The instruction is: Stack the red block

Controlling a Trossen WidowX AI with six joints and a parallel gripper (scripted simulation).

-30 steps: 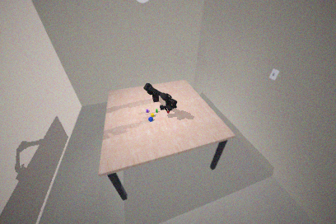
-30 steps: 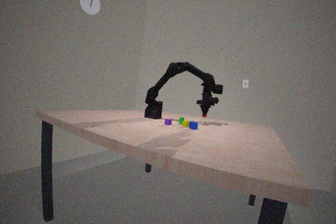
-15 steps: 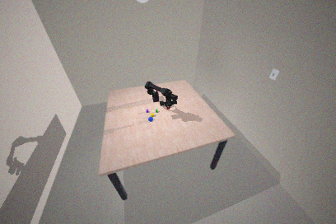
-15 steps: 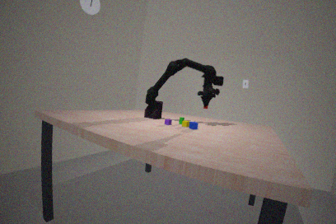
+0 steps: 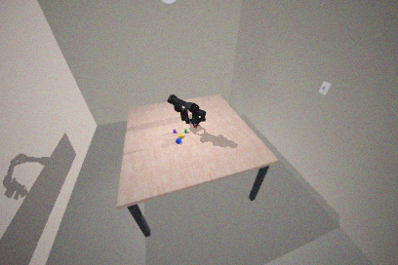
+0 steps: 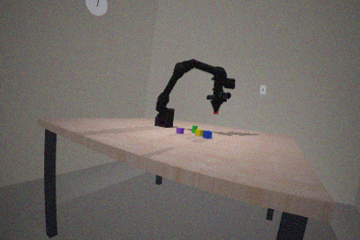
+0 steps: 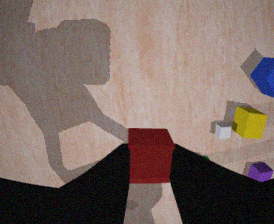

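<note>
The yellow block lies 150 mm to the right of my gripper tip, 120 mm below it and 30 mm behind it. From my gripper tip the other things lie so: purple block 200 mm to the right, 120 mm below, 120 mm behind; red block right at my gripper tip; blue block 180 mm to the right, 120 mm below, 40 mm ahead.
</note>
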